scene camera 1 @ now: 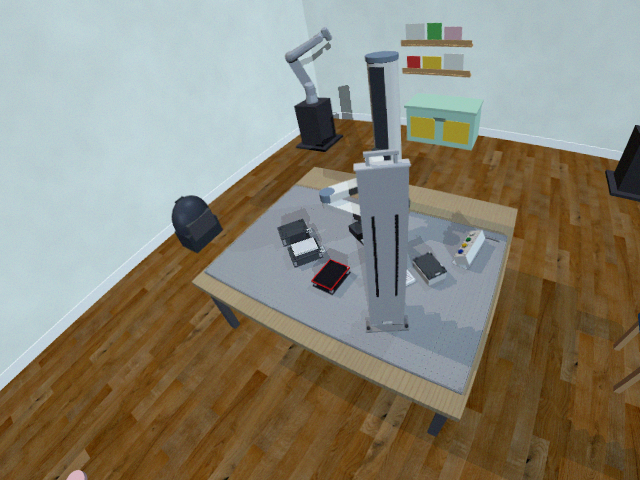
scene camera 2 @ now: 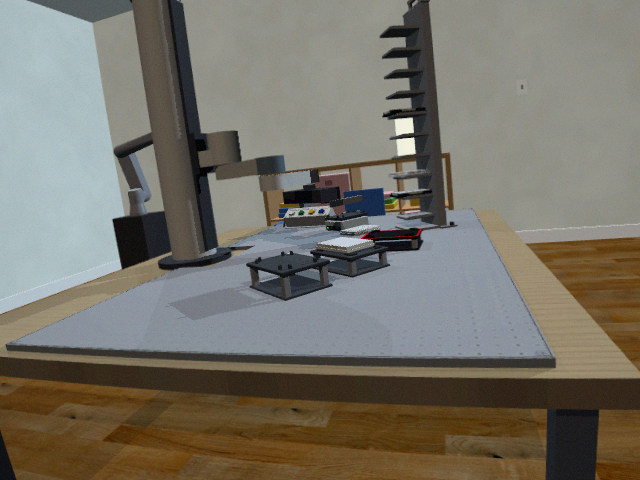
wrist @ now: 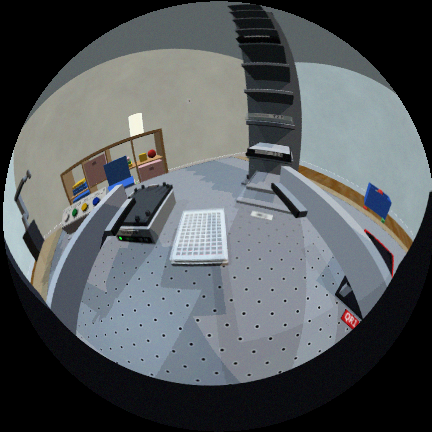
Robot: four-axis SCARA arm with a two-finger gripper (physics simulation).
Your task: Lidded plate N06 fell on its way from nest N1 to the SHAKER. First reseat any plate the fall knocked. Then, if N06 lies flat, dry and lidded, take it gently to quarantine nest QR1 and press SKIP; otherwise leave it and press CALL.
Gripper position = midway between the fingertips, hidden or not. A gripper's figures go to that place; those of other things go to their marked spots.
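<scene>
My gripper (scene camera 2: 345, 198) is 1.49 m from the lens, and there's a button box (scene camera 2: 307, 217) that's 1.85 m from the lens. So my gripper is nearer to the lens than the button box.
</scene>
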